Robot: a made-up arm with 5 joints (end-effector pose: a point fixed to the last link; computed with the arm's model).
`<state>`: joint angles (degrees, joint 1 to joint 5).
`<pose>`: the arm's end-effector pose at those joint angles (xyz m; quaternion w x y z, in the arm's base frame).
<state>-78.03 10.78 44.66 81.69 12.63</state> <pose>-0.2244 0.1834 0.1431 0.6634 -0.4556 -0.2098 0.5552</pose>
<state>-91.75 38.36 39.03 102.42 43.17</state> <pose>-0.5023 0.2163 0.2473 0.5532 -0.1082 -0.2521 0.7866</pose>
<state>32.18 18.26 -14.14 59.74 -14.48</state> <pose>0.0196 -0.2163 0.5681 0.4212 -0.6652 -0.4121 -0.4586</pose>
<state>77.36 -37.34 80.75 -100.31 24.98</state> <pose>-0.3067 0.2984 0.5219 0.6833 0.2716 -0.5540 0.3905</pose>
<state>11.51 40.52 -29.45 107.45 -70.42</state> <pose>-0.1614 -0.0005 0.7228 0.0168 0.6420 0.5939 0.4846</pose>
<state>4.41 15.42 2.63 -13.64 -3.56</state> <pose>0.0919 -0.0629 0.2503 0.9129 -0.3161 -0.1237 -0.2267</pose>
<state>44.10 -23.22 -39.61 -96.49 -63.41</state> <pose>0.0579 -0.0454 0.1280 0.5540 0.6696 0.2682 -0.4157</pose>
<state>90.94 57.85 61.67 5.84 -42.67</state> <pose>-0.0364 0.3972 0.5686 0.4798 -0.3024 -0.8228 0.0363</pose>
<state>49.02 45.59 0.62 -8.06 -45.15</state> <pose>0.2039 -0.1172 0.4378 0.8025 -0.3051 -0.3079 -0.4101</pose>
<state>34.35 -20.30 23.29 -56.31 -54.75</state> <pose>0.0656 -0.1529 0.1681 0.8490 0.0895 0.0738 -0.5155</pose>
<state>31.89 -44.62 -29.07 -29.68 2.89</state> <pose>-0.2269 -0.3783 0.2481 0.5289 0.1491 -0.2161 -0.8070</pose>
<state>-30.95 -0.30 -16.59 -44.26 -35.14</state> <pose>-0.3078 -0.3233 0.1594 0.6257 -0.3075 0.3774 -0.6095</pose>
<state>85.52 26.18 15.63 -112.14 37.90</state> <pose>-0.2542 0.1615 0.6662 0.6599 0.4848 -0.4130 0.3988</pose>
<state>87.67 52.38 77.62 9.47 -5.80</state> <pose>-0.1638 0.4469 0.2791 0.2778 -0.3328 -0.8087 0.3975</pose>
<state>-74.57 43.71 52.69 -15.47 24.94</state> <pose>-0.3709 0.3878 0.4300 0.7797 0.2801 0.3845 0.4071</pose>
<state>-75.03 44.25 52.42 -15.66 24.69</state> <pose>-0.3716 0.3880 0.4305 0.7768 0.2819 0.3911 0.4053</pose>
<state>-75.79 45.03 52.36 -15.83 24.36</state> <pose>-0.3725 0.3888 0.4340 0.7714 0.2871 0.3995 0.4036</pose>
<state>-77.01 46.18 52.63 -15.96 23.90</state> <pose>-0.3735 0.3903 0.4419 0.7625 0.2975 0.4105 0.4021</pose>
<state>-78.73 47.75 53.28 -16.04 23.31</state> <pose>-0.3739 0.3925 0.4550 0.7492 0.3140 0.4238 0.4006</pose>
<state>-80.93 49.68 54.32 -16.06 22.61</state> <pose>-0.3729 0.3951 0.4732 0.7319 0.3363 0.4387 0.3985</pose>
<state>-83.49 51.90 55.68 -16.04 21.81</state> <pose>-0.3695 0.3977 0.4955 0.7110 0.3633 0.4541 0.3953</pose>
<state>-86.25 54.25 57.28 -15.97 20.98</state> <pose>-0.3630 0.3999 0.5203 0.6879 0.3932 0.4686 0.3908</pose>
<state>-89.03 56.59 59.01 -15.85 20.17</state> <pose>-0.3534 0.4013 0.5455 0.6641 0.4240 0.4808 0.3848</pose>
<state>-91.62 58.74 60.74 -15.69 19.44</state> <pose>-0.3416 0.4017 0.5689 0.6416 0.4534 0.4900 0.3778</pose>
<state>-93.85 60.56 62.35 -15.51 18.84</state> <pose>-0.3291 0.4012 0.5890 0.6220 0.4793 0.4960 0.3708</pose>
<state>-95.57 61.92 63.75 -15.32 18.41</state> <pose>-0.3175 0.4002 0.6047 0.6068 0.5001 0.4988 0.3645</pose>
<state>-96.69 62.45 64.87 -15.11 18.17</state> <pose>-0.3092 0.3994 0.6140 0.5986 0.5128 0.4991 0.3600</pose>
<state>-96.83 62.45 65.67 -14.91 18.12</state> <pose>-0.3059 0.3986 0.6185 0.5971 0.5181 0.4954 0.3600</pose>
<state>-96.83 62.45 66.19 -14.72 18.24</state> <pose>-0.3035 0.3977 0.6218 0.5964 0.5224 0.4915 0.3603</pose>
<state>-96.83 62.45 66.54 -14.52 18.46</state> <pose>-0.3013 0.3968 0.6245 0.5961 0.5261 0.4878 0.3604</pose>
